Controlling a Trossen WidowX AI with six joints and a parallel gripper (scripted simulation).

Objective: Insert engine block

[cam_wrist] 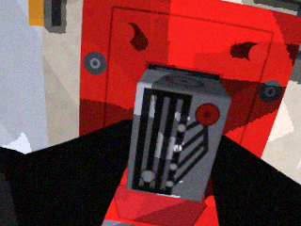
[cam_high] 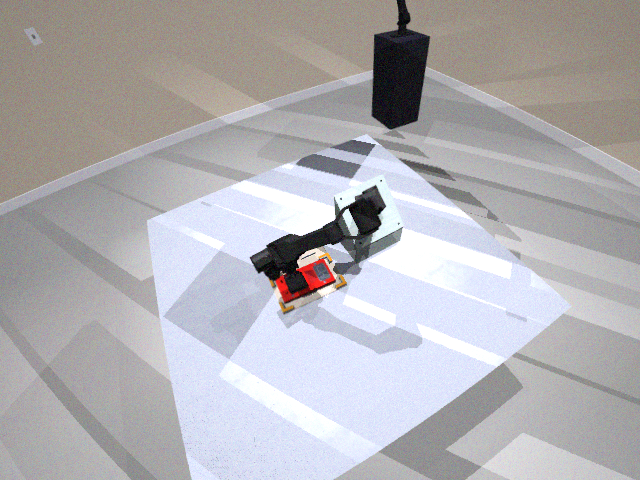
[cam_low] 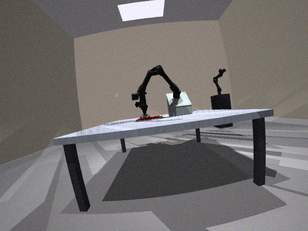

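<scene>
Now: gripper tip 10 mm above the grey engine block.
</scene>
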